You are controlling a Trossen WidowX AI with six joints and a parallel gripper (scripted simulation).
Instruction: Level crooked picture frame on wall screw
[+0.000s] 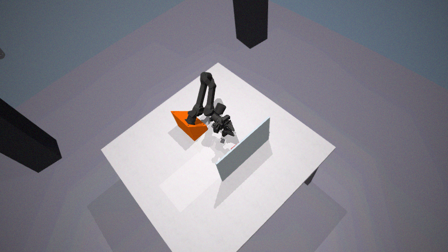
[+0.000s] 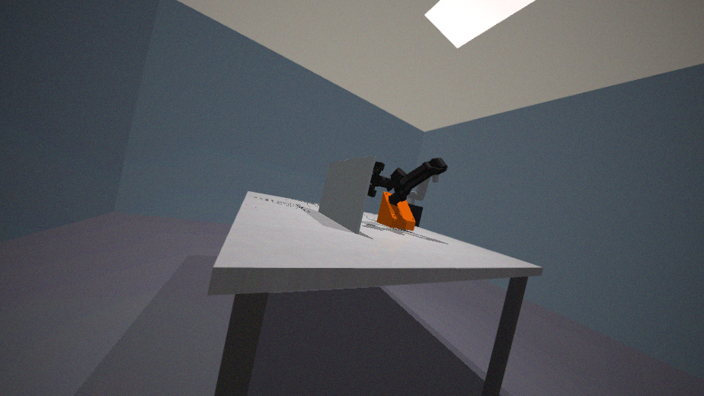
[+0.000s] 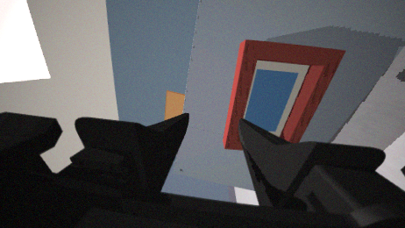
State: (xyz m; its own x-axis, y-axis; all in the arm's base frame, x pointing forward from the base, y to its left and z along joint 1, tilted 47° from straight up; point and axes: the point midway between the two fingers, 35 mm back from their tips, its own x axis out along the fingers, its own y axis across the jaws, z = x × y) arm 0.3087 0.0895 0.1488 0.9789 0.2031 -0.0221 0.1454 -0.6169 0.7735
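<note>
My gripper tip is now 80 mm short of the picture frame and 90 mm above it. From my gripper tip the other things lie so: wall panel: 90 mm ahead, 10 mm to the left, 100 mm below.
</note>
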